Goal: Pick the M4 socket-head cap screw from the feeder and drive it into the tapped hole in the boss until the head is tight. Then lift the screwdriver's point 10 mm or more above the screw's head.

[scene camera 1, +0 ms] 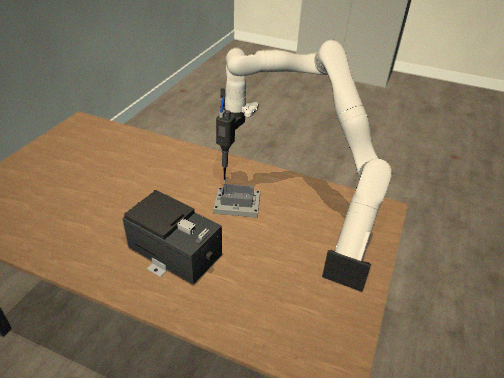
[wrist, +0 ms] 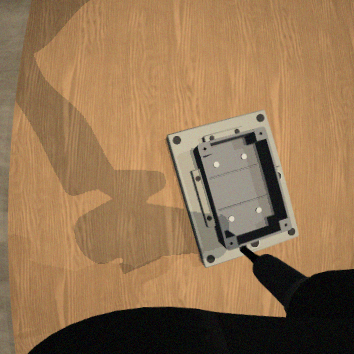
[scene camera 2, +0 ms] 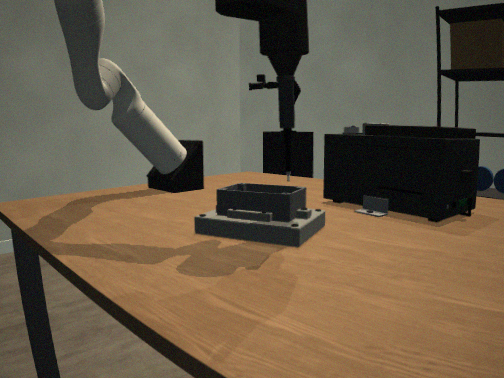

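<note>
The screwdriver, my gripper, points straight down with a small silver screw at its tip. The screw hangs upright above the rim level of the grey housing, apart from it. The housing is an open box with a holed boss at each corner, on a light fixture plate. In the wrist view the bit's end shows beside the housing's lower wall, near that boss; the screw is hidden there. The dark feeder stands apart from the housing.
A metal bracket sits at the feeder's side. The arm's black base stands at the table's edge. Small clamp blocks flank the housing on the plate. A black pedestal and a shelf rack stand in the background.
</note>
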